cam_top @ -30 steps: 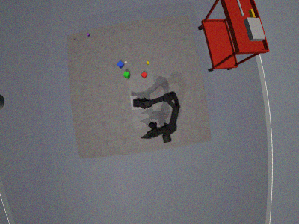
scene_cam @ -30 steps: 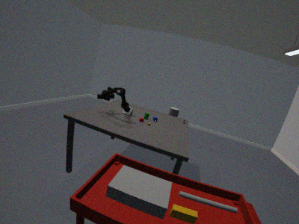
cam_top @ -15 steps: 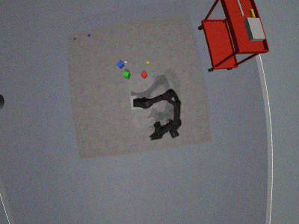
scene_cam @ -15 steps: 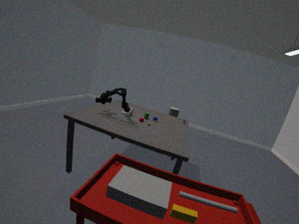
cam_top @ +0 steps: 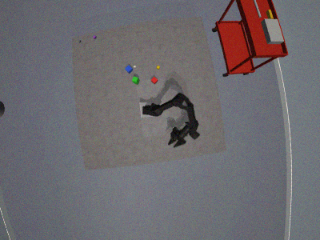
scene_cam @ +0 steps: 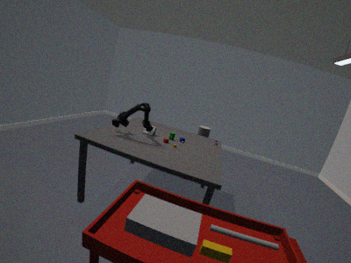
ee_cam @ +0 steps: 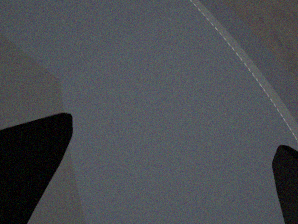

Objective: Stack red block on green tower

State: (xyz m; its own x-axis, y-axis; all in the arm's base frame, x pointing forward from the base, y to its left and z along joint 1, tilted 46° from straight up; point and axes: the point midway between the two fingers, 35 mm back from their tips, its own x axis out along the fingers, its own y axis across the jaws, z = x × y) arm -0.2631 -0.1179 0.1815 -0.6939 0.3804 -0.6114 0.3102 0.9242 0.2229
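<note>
The red block lies 54 cm ahead of my gripper tip, 11 cm to the left of it and 10 cm below it. Round my gripper tip: small yellow piece 66 cm ahead, 7 cm to the left, 11 cm below; then blue block 65 cm ahead, 33 cm to the left, 10 cm below.
</note>
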